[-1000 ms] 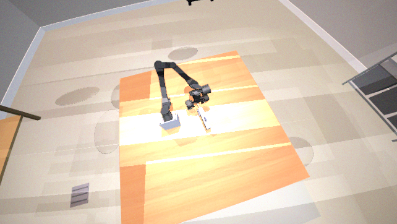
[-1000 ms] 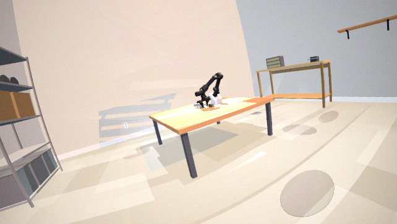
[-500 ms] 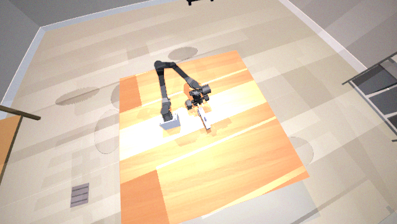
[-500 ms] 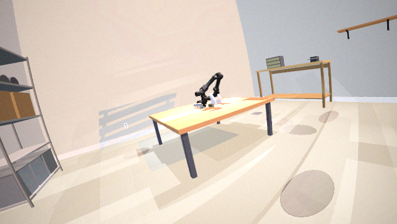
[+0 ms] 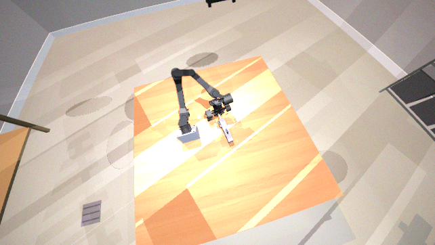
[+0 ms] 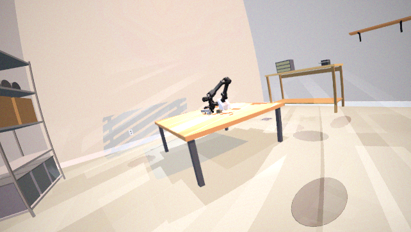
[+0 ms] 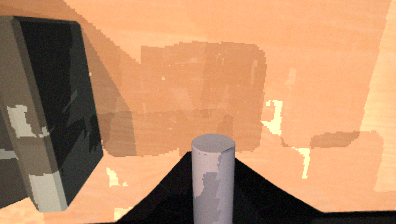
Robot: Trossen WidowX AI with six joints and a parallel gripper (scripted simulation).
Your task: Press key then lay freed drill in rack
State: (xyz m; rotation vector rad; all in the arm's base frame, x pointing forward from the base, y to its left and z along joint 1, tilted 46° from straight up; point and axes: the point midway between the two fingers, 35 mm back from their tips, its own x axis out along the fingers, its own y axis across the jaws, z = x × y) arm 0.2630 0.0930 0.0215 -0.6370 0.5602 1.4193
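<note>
Right now my gripper tip is 140 mm to the left of the grey block and 20 mm below it. From my gripper tip the other things lie so: drill 40 mm to the right, 30 mm above.
</note>
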